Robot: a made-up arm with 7 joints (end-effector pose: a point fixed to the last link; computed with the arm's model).
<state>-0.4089 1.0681 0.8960 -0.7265 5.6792 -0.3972 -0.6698</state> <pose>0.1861 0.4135 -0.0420 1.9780 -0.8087 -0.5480</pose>
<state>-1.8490 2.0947 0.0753 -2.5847 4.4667 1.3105 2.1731</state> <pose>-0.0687 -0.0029 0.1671 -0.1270 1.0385 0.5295</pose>
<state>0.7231 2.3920 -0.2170 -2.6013 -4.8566 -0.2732 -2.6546</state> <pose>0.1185 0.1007 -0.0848 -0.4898 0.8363 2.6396</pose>
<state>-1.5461 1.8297 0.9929 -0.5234 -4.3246 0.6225 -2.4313</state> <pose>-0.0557 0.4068 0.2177 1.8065 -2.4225 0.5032</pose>
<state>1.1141 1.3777 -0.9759 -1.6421 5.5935 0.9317 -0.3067</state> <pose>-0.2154 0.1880 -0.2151 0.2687 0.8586 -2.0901</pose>
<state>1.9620 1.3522 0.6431 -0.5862 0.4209 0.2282 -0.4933</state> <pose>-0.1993 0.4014 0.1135 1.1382 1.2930 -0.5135</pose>
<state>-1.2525 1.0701 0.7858 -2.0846 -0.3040 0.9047 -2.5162</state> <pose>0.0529 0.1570 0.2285 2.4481 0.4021 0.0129</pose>
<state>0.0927 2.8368 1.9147 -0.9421 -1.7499 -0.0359 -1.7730</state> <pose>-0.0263 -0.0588 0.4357 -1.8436 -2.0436 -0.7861</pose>
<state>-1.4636 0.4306 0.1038 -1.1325 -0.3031 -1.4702 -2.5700</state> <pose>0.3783 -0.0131 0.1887 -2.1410 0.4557 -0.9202</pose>
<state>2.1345 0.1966 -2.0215 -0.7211 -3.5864 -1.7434 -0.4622</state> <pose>-0.3026 -0.2856 0.1858 0.8975 1.0980 0.2010</pose>
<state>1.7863 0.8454 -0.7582 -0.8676 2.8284 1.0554 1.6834</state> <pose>-0.4365 0.0917 -0.0101 -0.7326 -0.5119 -1.7390</pose>
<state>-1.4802 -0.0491 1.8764 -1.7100 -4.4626 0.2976 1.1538</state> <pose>0.3017 0.1637 -0.0523 1.8970 0.1685 -0.3942</pose>
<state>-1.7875 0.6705 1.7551 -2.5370 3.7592 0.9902 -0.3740</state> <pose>0.0125 0.1873 0.0352 0.4402 0.7842 1.9951</pose>
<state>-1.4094 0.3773 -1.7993 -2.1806 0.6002 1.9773 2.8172</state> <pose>0.1250 -0.1823 -0.1443 0.0327 -0.9295 0.5487</pose>
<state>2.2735 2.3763 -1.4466 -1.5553 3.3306 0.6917 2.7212</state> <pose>-0.1036 0.3157 0.1642 -1.5516 1.2412 -0.6661</pose>
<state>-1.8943 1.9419 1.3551 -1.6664 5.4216 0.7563 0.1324</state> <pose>-0.2609 0.2332 0.0536 -0.7227 1.1881 -2.0862</pose>
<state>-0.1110 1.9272 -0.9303 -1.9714 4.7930 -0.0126 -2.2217</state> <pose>0.1695 0.2261 -0.1095 -0.3714 -0.5924 0.6832</pose>
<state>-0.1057 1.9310 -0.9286 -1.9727 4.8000 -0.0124 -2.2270</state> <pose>0.1687 0.2265 -0.1093 -0.3680 -0.5899 0.6851</pose>
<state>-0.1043 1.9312 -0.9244 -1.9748 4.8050 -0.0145 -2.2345</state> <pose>0.1691 0.2259 -0.1089 -0.3687 -0.5895 0.6808</pose>
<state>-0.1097 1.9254 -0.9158 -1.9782 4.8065 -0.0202 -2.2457</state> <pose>0.1716 0.2236 -0.1081 -0.3767 -0.5933 0.6654</pose>
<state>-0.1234 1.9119 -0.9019 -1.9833 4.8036 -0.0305 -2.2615</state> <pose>0.1765 0.2191 -0.1068 -0.3934 -0.6019 0.6362</pose>
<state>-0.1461 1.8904 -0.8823 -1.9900 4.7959 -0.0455 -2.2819</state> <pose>0.1839 0.2123 -0.1046 -0.4187 -0.6170 0.5920</pose>
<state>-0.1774 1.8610 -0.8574 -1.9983 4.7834 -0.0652 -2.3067</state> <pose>0.1935 0.2032 -0.1011 -0.4511 -0.6388 0.5330</pose>
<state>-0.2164 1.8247 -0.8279 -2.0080 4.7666 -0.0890 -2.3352</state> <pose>0.2046 0.1919 -0.0959 -0.4885 -0.6680 0.4603</pose>
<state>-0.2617 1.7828 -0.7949 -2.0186 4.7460 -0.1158 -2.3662</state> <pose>0.2165 0.1789 -0.0888 -0.5283 -0.7047 0.3765</pose>
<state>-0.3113 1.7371 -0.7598 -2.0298 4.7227 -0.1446 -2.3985</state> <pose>0.2283 0.1646 -0.0796 -0.5676 -0.7480 0.2850</pose>
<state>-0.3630 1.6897 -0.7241 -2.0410 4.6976 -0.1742 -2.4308</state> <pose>0.2391 0.1499 -0.0687 -0.6038 -0.7964 0.1901</pose>
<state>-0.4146 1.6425 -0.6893 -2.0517 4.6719 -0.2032 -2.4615</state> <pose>0.2484 0.1353 -0.0566 -0.6356 -0.8479 0.0965</pose>
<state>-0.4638 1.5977 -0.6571 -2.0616 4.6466 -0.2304 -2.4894</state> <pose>0.2557 0.1216 -0.0443 -0.6619 -0.8995 0.0085</pose>
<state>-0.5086 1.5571 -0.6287 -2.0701 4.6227 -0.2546 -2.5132</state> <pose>0.2611 0.1095 -0.0324 -0.6825 -0.9486 -0.0698</pose>
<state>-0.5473 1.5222 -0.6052 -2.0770 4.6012 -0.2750 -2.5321</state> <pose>0.2649 0.0993 -0.0219 -0.6979 -0.9920 -0.1355</pose>
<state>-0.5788 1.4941 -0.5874 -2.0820 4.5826 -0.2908 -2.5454</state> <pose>0.2673 0.0913 -0.0134 -0.7089 -1.0279 -0.1866</pose>
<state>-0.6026 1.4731 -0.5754 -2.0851 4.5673 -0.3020 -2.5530</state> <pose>0.2689 0.0854 -0.0071 -0.7165 -1.0547 -0.2227</pose>
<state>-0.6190 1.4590 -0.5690 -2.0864 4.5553 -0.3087 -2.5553</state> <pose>0.2699 0.0816 -0.0031 -0.7214 -1.0724 -0.2447</pose>
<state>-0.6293 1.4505 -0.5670 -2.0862 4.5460 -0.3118 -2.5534</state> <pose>0.2706 0.0794 -0.0010 -0.7243 -1.0825 -0.2554</pose>
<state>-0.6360 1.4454 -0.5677 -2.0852 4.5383 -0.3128 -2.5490</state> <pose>0.2711 0.0782 -0.0001 -0.7262 -1.0879 -0.2595</pose>
